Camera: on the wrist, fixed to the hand. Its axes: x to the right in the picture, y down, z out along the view.
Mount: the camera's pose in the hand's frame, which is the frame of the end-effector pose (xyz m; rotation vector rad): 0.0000 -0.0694 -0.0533 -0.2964 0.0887 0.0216
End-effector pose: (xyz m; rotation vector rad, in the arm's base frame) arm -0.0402 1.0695 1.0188 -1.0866 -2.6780 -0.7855
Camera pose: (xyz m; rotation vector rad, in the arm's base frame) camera -0.0908 1.0001 1.0355 -1.1081 -2.5267 -1.2258
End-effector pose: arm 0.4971 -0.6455 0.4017 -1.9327 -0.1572 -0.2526
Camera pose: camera 0.4758 -0.6697 0.4831 -2.2108 -0.0412 -0.3631
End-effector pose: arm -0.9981 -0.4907 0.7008 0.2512 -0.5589 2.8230
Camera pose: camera -0.9852 -0.4076 0.6765 0.0629 -0.9504 2.7074
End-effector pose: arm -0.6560 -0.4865 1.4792 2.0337 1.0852 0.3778
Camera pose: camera -0.7260 -0.4371 1.4613 1.7806 0.9956 0.6078
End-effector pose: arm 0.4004 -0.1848 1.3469 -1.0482 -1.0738 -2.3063
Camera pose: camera 0.3336 -0.1822 1.2905 -1.0435 -0.6972 -2.5209
